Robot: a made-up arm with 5 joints.
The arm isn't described. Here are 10 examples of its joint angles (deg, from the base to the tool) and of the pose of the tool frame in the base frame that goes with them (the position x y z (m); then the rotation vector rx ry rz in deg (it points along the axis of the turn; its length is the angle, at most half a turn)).
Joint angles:
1: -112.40 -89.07 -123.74 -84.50 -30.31
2: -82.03 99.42 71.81 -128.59 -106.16
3: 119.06 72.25 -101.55 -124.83 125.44
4: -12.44 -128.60 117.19 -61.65 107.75
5: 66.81 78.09 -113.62 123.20 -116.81
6: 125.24 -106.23 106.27 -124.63 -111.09
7: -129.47 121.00 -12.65 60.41 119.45
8: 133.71 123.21 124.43 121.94 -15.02
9: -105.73 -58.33 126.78 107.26 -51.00
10: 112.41 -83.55 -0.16 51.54 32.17
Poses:
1: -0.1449 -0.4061 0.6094 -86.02 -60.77 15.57
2: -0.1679 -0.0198 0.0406 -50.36 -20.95 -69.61
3: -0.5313 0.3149 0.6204 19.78 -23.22 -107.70
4: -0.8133 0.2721 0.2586 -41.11 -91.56 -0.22
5: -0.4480 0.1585 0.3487 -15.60 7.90 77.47
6: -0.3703 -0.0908 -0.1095 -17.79 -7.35 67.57
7: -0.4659 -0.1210 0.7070 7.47 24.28 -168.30
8: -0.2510 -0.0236 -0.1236 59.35 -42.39 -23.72
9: -0.1473 -0.1309 0.2139 43.42 54.55 125.79
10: 0.2230 0.0355 0.3470 -78.06 33.03 10.72
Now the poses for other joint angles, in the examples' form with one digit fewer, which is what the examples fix.
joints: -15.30 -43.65 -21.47 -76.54 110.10
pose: 0.506 0.229 0.077 51.6 96.8 78.5
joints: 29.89 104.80 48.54 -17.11 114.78
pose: -0.373 -0.368 -0.178 87.7 -105.5 22.4
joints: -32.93 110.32 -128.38 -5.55 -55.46
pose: -0.213 -0.245 0.442 -84.9 128.4 46.4
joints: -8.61 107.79 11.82 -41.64 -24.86
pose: -0.674 -0.113 0.194 -11.1 7.4 -66.7
